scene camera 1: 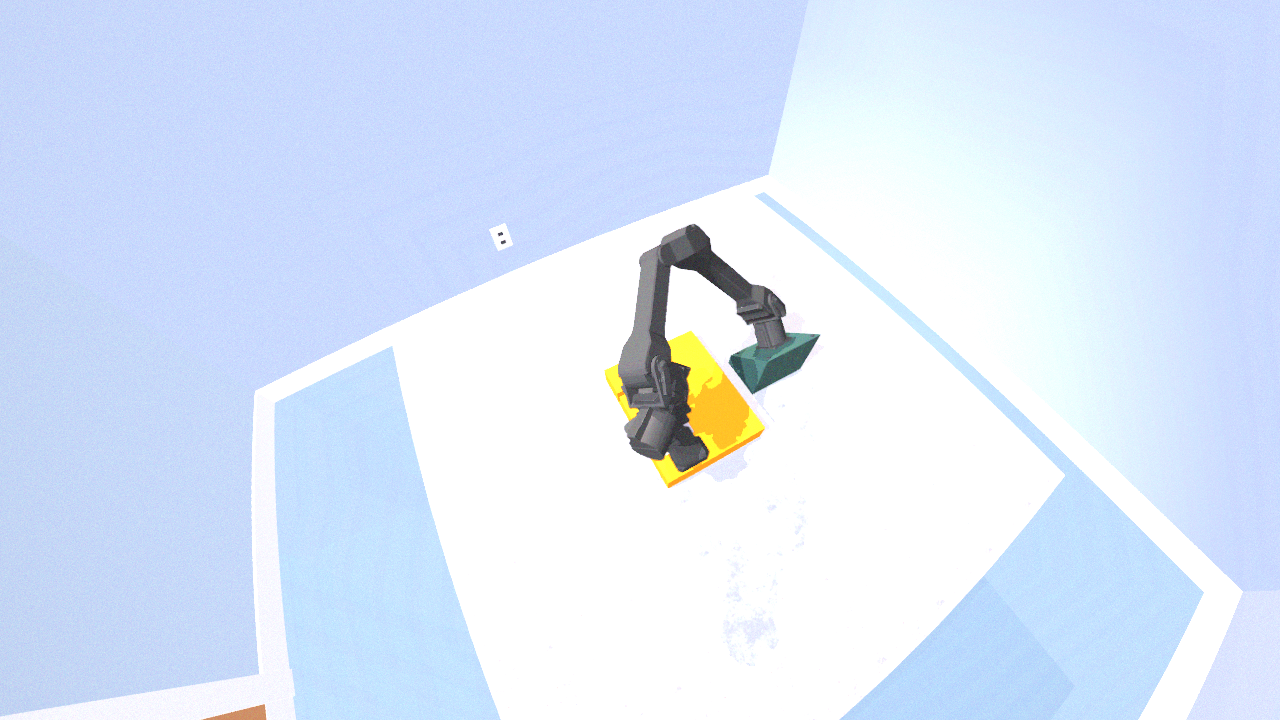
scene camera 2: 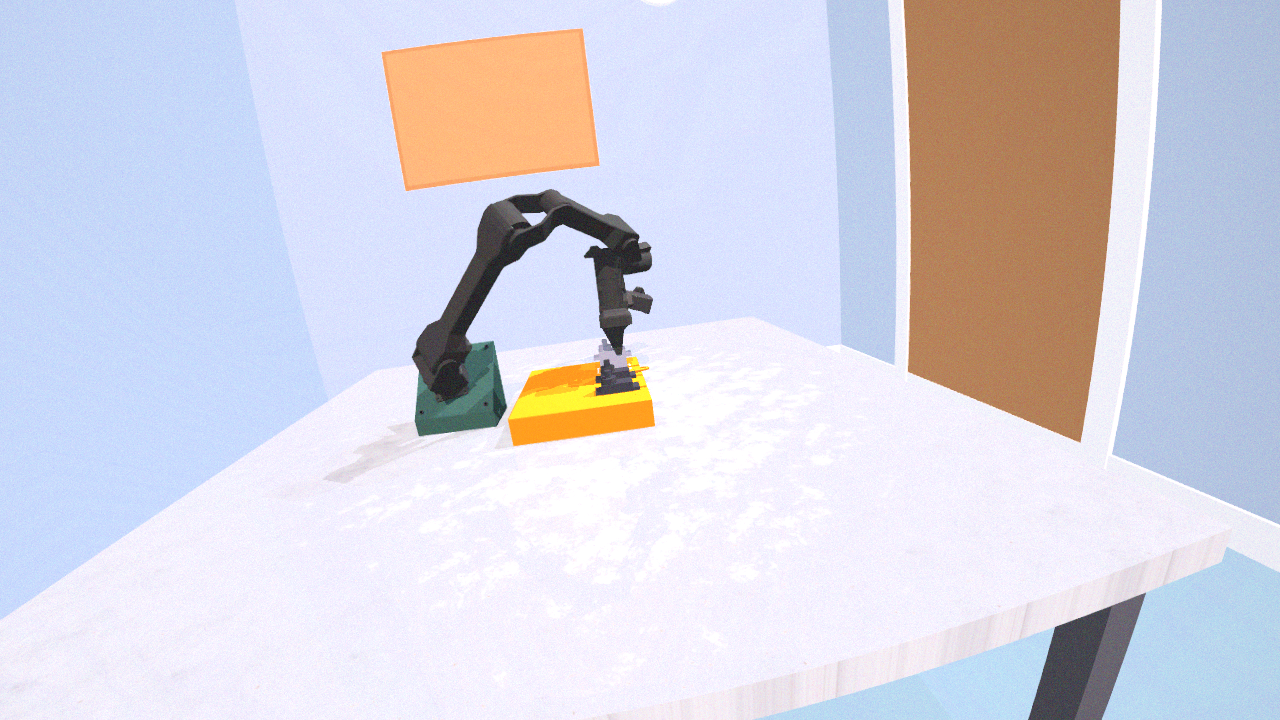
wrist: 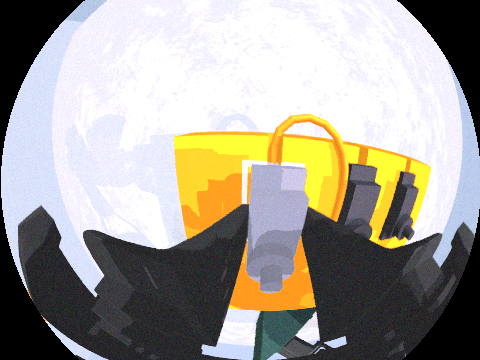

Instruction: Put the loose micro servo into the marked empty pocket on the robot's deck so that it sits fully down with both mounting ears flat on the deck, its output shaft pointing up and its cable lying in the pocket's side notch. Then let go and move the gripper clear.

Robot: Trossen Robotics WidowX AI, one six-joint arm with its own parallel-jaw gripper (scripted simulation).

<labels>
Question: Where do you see a deck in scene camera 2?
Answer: At 557, 403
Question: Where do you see a micro servo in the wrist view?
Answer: At 278, 204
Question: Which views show my gripper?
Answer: Scene camera 1, scene camera 2 and the wrist view: all of them.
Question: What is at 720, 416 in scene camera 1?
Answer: A deck.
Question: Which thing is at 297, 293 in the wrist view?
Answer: A deck.
</labels>
